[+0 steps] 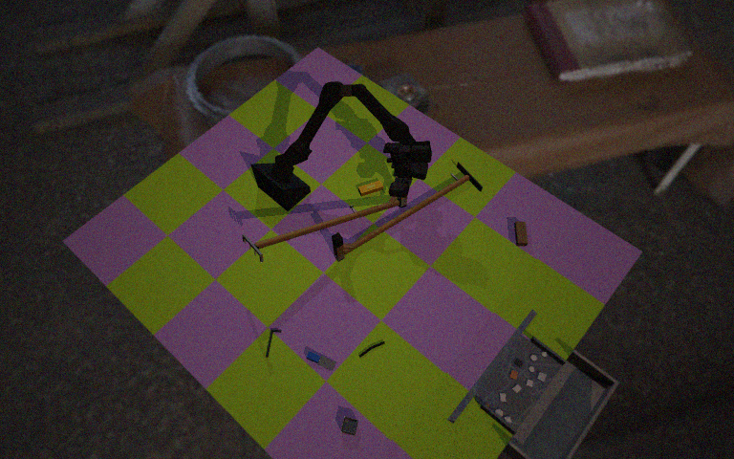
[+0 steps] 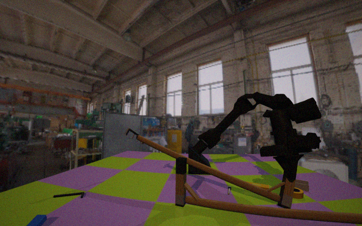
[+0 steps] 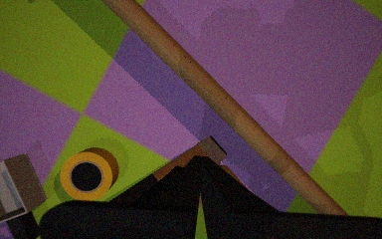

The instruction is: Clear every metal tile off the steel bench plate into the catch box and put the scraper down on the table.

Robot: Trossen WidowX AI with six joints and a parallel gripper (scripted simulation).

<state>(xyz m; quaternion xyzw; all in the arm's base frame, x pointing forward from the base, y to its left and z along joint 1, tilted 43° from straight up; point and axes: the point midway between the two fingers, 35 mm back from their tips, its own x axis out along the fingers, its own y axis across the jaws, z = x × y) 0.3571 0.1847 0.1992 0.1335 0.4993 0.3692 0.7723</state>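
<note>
The long scraper is 4 cm ahead of my gripper tip, 5 cm to the right of it and 3 cm below it. The rest, counted from my gripper tip: grey box 15 cm behind, 12 cm to the left, 8 cm below; curved black strip 27 cm ahead, 49 cm to the right, 8 cm below; yellow tape roll 8 cm behind, 7 cm to the left, 8 cm below.
</note>
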